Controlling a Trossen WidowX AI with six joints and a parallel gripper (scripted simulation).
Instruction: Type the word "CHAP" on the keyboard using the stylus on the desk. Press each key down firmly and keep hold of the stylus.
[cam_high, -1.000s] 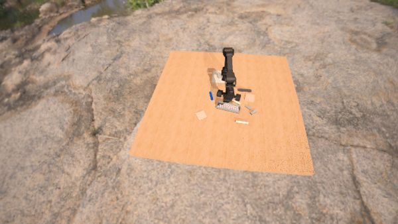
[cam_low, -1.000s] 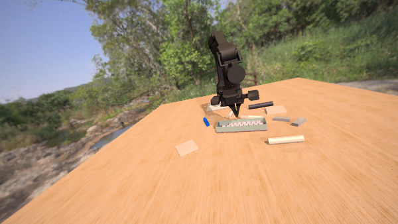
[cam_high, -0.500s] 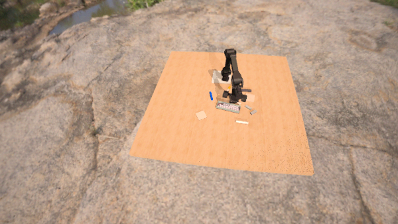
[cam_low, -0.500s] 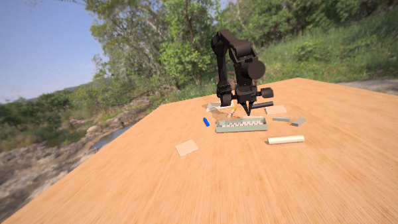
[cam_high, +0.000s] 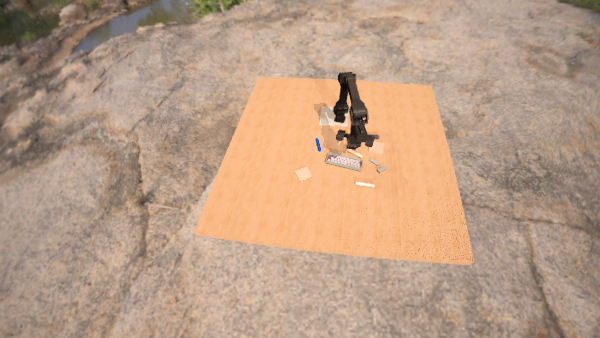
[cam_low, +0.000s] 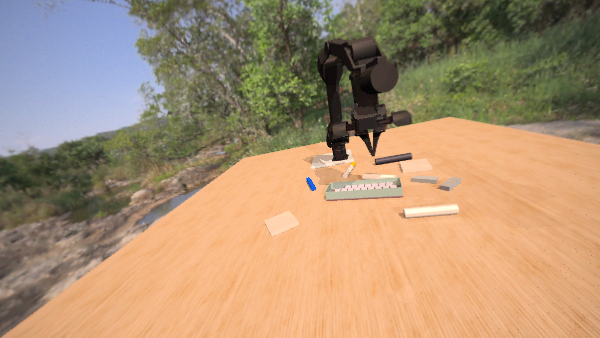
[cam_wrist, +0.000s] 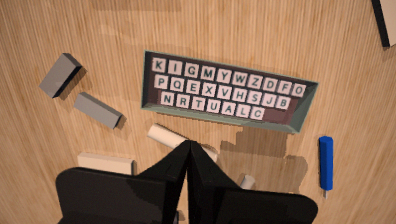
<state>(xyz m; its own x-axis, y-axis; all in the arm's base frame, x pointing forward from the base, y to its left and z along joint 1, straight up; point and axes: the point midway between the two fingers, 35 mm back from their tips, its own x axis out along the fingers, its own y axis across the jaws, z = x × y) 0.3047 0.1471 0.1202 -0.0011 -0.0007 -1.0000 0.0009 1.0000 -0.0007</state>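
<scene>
Right now the blue stylus is 230 mm to the right of my gripper tip, 90 mm below it and 80 mm behind it. From my gripper tip the other things lie so: grey stylus tip: 240 mm to the right, 110 mm behind, 90 mm below; then yellow-tipped marker: 170 mm behind, 90 mm to the right, 90 mm below; then black cylinder: 200 mm behind, 80 mm below, 60 mm to the left.
</scene>
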